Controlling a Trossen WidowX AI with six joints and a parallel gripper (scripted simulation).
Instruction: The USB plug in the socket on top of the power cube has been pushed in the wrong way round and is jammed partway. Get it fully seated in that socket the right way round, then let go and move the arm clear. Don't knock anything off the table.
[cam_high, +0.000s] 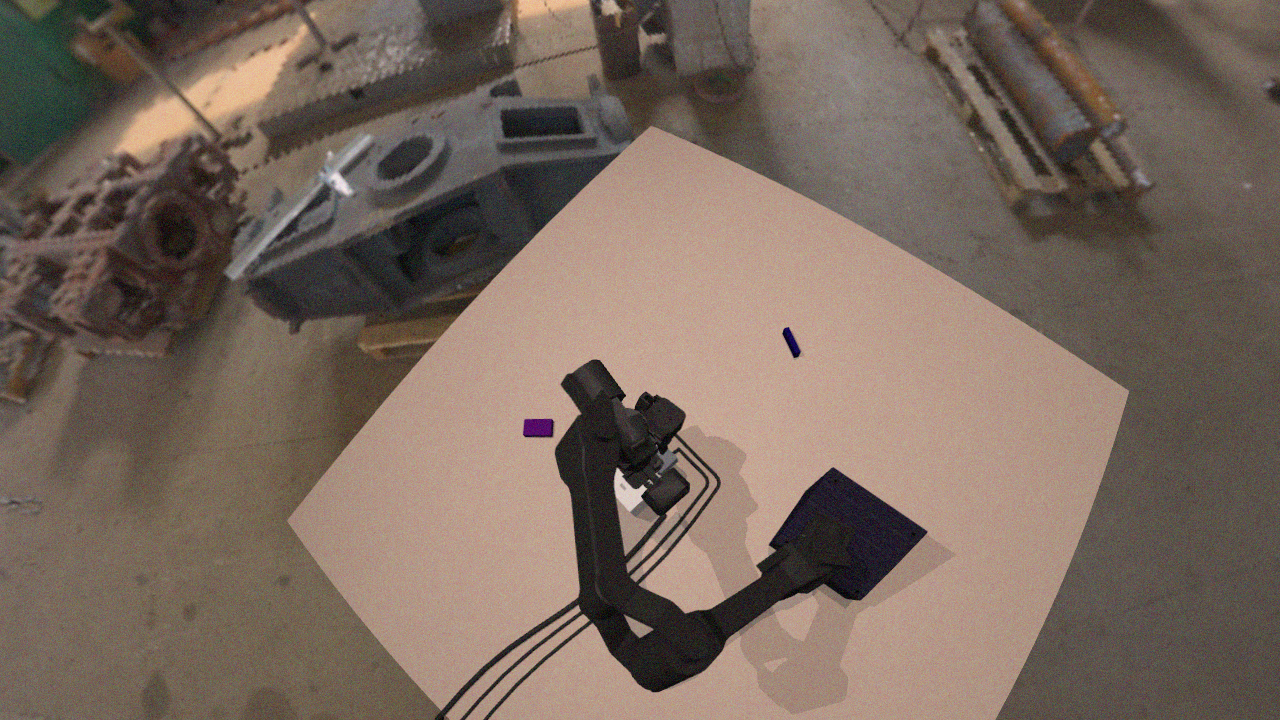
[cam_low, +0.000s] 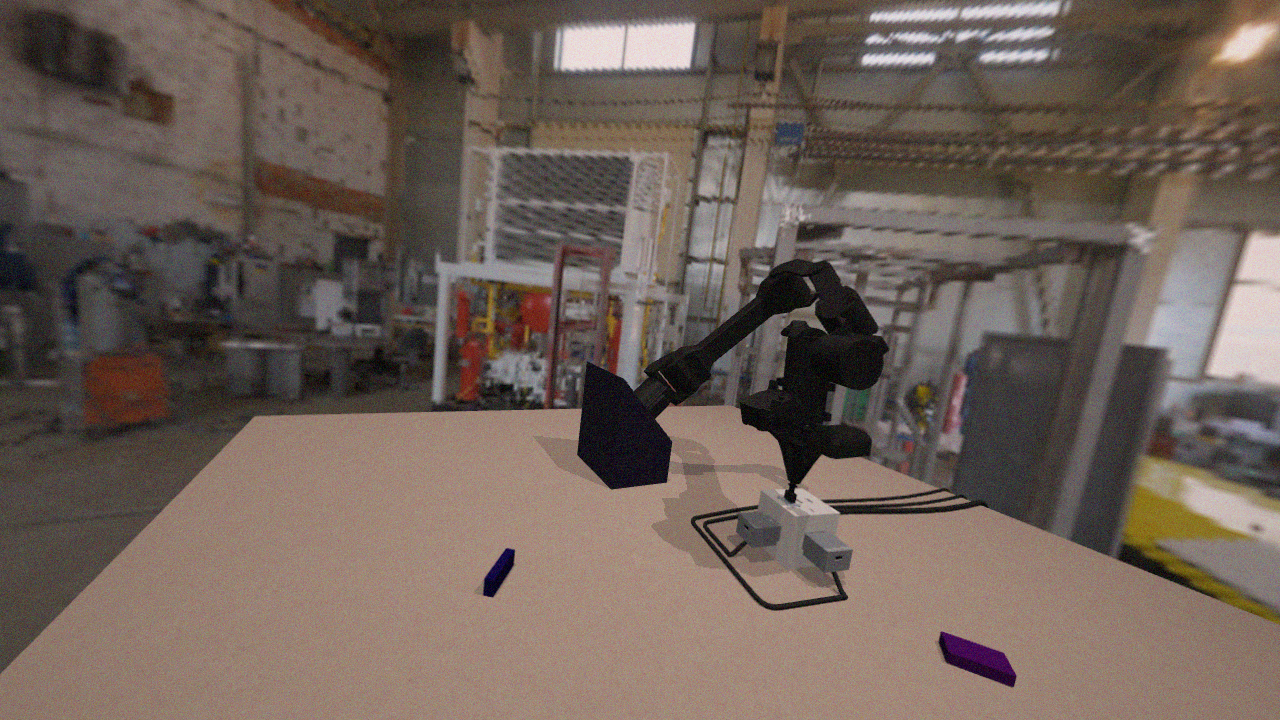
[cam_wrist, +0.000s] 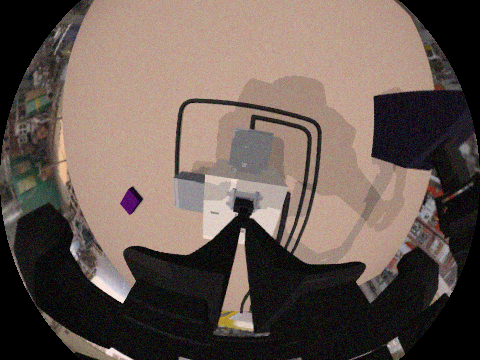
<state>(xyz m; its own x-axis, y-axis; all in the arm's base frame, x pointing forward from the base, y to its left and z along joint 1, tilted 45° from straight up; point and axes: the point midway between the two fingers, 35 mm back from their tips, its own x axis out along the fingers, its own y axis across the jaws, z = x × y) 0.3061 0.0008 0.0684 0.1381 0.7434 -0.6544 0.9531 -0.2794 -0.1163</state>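
My gripper tip is now 20 mm above the black USB plug. From my gripper tip the other things lie so: purple block: 220 mm ahead, 20 mm to the left, 100 mm below; blue bar: 110 mm behind, 370 mm to the right, 90 mm below.
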